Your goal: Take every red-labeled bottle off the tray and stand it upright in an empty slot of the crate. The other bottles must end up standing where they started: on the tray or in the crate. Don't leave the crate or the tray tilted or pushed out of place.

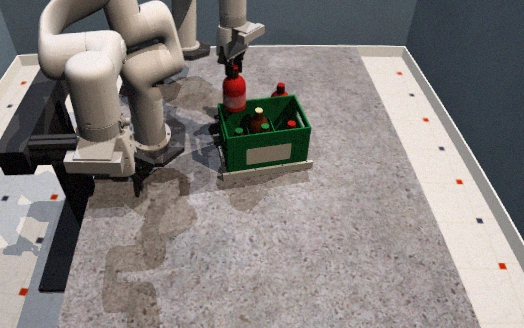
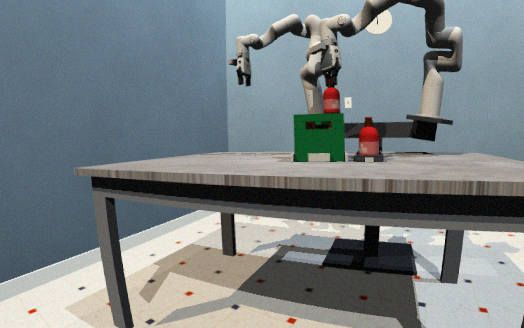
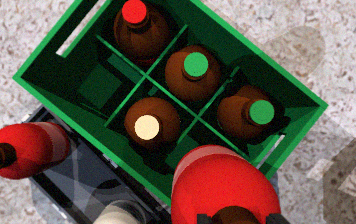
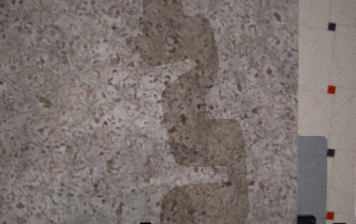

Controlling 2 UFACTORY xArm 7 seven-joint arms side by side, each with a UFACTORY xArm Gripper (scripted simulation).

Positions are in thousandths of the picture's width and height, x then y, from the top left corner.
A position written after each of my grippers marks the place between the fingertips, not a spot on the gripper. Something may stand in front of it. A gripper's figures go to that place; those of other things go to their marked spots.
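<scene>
There's a red-labeled bottle (image 1: 448,273) that's 131 cm from the lens, and my left gripper (image 1: 446,224) is 132 cm from the lens.
</scene>
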